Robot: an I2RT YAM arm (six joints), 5 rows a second.
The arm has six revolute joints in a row. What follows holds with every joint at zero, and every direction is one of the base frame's.
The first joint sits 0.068 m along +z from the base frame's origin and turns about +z.
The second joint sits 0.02 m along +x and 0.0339 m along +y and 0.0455 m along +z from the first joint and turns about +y.
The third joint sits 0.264 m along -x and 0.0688 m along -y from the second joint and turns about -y.
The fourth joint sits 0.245 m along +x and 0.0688 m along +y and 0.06 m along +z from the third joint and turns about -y.
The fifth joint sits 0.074 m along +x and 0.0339 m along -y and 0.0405 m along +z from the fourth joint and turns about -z.
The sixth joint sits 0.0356 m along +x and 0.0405 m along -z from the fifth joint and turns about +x.
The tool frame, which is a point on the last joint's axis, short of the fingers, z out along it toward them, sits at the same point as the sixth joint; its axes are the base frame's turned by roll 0, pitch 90 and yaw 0 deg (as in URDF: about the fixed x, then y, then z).
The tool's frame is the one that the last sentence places.
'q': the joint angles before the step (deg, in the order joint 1, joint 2, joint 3, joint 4, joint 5, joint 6). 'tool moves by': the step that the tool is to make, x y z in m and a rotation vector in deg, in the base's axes. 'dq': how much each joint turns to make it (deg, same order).
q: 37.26 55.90 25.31 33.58 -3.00 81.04
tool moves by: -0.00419 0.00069 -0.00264 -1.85 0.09 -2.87
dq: 1.50 -0.97 -0.43 -1.77 4.31 -1.58
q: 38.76 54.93 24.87 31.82 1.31 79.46
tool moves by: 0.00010 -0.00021 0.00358 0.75 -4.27 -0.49
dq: 0.00 0.53 -0.70 5.08 0.35 -2.12
